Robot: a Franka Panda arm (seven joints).
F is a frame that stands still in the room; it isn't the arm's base.
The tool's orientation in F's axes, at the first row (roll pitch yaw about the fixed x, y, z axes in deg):
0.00 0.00 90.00
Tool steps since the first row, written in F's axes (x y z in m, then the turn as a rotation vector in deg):
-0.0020 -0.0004 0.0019 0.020 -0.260 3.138
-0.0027 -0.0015 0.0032 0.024 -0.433 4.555
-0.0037 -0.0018 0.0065 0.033 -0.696 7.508
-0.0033 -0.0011 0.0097 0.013 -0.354 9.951
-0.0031 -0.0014 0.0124 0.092 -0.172 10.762
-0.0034 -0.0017 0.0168 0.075 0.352 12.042
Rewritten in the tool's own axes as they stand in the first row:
-0.0004 0.0020 0.0019 -0.260 -0.020 3.138
-0.0015 0.0027 0.0032 -0.433 -0.024 4.555
-0.0018 0.0037 0.0065 -0.696 -0.033 7.508
-0.0011 0.0033 0.0097 -0.354 -0.013 9.951
-0.0014 0.0031 0.0124 -0.172 -0.092 10.762
-0.0017 0.0034 0.0168 0.352 -0.075 12.042

